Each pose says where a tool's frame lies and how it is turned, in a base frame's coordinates. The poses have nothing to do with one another.
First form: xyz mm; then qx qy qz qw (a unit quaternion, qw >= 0).
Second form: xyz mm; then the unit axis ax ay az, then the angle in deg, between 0 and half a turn. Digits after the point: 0 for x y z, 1 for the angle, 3 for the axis.
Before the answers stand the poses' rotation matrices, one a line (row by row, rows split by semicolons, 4 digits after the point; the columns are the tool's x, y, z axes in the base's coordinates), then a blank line. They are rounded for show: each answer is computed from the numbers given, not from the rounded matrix.
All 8 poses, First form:
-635 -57 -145 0.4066 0.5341 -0.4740 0.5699
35 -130 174 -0.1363 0.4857 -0.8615 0.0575
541 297 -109 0.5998 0.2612 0.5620 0.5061
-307 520 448 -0.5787 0.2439 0.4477 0.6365
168 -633 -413 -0.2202 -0.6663 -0.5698 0.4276
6 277 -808 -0.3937 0.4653 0.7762 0.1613
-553 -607 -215 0.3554 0.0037 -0.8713 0.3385
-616 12 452 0.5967 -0.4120 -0.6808 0.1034
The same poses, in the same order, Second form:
-0.0198 0.9745 0.2233; -0.1059 0.2200 -0.9697; -0.9942 -0.0429 0.0989
-0.9562 -0.0333 0.2907; -0.2315 -0.5216 -0.8212; 0.1790 -0.8526 0.4910
0.2318 -0.2555 0.9386; 0.8822 -0.3513 -0.3135; 0.4098 0.9007 0.1440
0.4801 -0.8523 -0.2077; 0.2876 -0.0707 0.9551; -0.8287 -0.5183 0.2112
-0.5373 0.7808 -0.3189; -0.1939 0.2536 0.9477; 0.8208 0.5710 0.0151
-0.6380 -0.6168 -0.4611; -0.1160 -0.5150 0.8493; -0.7613 0.5953 0.2570
-0.5183 0.5925 -0.6168; -0.5872 -0.7708 -0.2470; -0.6218 0.2341 0.7474
-0.2665 -0.3509 -0.8977; -0.6325 -0.6391 0.4376; -0.7273 0.6844 -0.0516

-635 -57 -145 0.495 0.650 -0.577 110.5
35 -130 174 -0.137 0.487 -0.863 173.4
541 297 -109 0.695 0.303 0.652 119.2
-307 520 448 -0.750 0.316 0.580 100.9
168 -633 -413 -0.244 -0.737 -0.630 129.4
6 277 -808 -0.399 0.471 0.786 161.4
-553 -607 -215 0.378 0.004 -0.926 140.4
-616 12 452 0.600 -0.414 -0.684 168.1

